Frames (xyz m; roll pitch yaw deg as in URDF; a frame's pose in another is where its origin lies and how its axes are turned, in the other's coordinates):
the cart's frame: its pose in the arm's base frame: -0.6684 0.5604 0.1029 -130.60 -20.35 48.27
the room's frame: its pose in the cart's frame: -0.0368 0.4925 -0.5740 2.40 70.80 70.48
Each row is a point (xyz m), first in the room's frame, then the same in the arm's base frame.
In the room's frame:
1: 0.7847 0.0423 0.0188
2: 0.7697 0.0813 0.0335
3: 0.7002 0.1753 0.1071
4: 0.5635 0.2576 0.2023
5: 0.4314 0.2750 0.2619
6: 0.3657 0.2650 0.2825
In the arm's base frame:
1: 0.3942 -0.4913 0.3604
2: 0.3807 -0.5063 0.3209
3: 0.3513 -0.5114 0.1861
4: 0.2955 -0.4597 0.0166
5: 0.2411 -0.3731 -0.0875
6: 0.2143 -0.3188 -0.1219

